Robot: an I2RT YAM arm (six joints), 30 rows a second.
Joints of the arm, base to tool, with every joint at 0 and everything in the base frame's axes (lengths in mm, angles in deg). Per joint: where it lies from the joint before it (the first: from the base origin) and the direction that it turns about. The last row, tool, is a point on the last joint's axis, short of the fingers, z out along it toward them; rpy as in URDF.
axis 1: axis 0 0 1 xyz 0 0 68
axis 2: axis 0 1 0 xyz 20 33.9 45.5
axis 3: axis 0 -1 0 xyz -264 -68.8 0
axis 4: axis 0 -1 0 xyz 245 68.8 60
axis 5: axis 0 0 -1 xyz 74 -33.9 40.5
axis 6: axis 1 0 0 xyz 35.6 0 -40.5
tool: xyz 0 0 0 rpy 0 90 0
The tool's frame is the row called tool.
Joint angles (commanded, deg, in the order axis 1, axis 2, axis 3, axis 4, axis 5, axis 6), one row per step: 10.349, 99.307, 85.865, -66.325, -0.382, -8.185; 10.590, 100.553, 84.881, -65.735, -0.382, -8.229; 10.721, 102.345, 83.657, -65.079, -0.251, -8.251; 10.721, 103.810, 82.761, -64.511, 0.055, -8.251; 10.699, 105.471, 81.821, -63.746, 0.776, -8.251; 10.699, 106.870, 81.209, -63.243, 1.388, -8.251; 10.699, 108.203, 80.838, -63.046, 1.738, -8.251; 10.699, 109.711, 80.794, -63.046, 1.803, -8.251; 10.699, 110.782, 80.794, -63.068, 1.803, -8.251; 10.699, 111.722, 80.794, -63.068, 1.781, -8.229; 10.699, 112.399, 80.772, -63.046, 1.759, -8.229; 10.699, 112.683, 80.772, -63.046, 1.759, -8.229; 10.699, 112.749, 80.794, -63.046, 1.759, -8.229
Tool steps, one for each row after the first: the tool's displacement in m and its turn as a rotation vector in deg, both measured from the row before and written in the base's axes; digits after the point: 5 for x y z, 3 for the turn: 0.00213, 0.00183, -0.01132, -0.305, 1.611, 0.284; 0.00265, 0.00120, -0.01547, -0.567, 2.295, 0.136; 0.00205, 0.00020, -0.01218, -0.633, 1.705, -0.028; 0.00226, -0.00016, -0.01347, -1.048, 1.670, -0.066; 0.00168, -0.00007, -0.01057, -0.881, 1.368, -0.020; 0.00134, 0.00003, -0.00918, -0.624, 1.416, -0.002; 0.00188, 0.00031, -0.00881, -0.352, 1.513, 0.001; 0.00124, 0.00024, -0.00616, -0.203, 1.074, 0.000; 0.00103, 0.00021, -0.00542, -0.154, 0.927, -0.023; 0.00066, 0.00014, -0.00401, -0.104, 0.669, -0.002; 0.00028, 0.00005, -0.00165, -0.053, 0.279, 0.000; 0.00013, 0.00003, -0.00029, -0.008, 0.043, 0.000
